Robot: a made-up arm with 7 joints.
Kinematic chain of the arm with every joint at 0, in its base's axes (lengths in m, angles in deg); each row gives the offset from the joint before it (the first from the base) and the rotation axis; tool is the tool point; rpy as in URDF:
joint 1: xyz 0 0 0.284 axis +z
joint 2: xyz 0 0 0 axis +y
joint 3: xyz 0 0 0.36 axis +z
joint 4: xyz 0.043 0 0 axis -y
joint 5: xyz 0.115 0 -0.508 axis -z
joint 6: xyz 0 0 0 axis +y
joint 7: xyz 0.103 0 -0.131 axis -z
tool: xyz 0 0 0 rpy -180 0 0
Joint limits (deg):
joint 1: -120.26..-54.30
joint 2: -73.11..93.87
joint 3: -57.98..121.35
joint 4: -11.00..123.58
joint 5: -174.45..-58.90
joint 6: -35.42..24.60
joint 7: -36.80..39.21
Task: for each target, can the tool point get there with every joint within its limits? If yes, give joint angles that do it. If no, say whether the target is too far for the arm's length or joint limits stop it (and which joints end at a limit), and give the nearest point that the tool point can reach.
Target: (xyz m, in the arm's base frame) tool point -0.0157 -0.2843 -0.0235
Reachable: yes | joints -85.62 10.46 -17.04 13.60 -72.15 15.20 15.36
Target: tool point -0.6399 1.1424 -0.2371
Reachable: no: too far | nearest point -0.2683 0.8908 0.1837 | short by 0.615 m
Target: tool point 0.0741 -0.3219 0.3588
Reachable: yes | joints -82.65 -55.38 -19.78 11.98 -118.15 -12.97 20.99
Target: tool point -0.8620 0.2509 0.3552
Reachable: no: joint limits stop it (at a limit: joint 1, joint 3, joint 5, joint 6) | nearest point -0.6840 -0.0309 0.4055 | short by 0.337 m
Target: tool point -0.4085 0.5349 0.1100
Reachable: no: joint limits stop it (at a limit: joint 1, joint 2, joint 3, joint 5, joint 6) | nearest point -0.3020 0.3408 0.0180 | short by 0.240 m
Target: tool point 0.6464 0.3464 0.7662
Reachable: yes | joints -99.15 -18.66 103.57 98.91 -76.10 -11.22 -23.59
